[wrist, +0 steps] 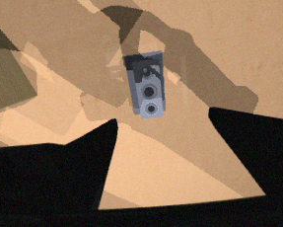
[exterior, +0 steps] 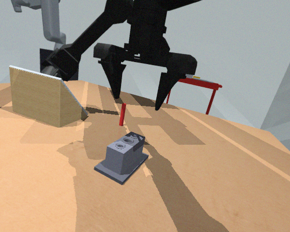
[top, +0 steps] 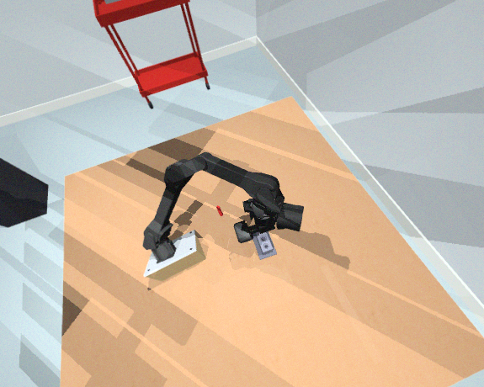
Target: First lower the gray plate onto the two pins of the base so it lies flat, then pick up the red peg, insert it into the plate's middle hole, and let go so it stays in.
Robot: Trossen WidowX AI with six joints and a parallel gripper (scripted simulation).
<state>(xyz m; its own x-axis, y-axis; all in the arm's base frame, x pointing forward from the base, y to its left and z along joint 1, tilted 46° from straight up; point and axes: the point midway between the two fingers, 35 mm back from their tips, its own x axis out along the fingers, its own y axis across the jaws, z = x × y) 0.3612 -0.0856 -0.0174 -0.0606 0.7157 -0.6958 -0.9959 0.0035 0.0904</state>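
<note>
My gripper tip is now 12 cm past the red peg, 19 cm to the right of it and 10 cm above it. The rest, counted from my gripper tip: base: 1 cm behind, 14 cm below; gray plate: 10 cm below.
</note>
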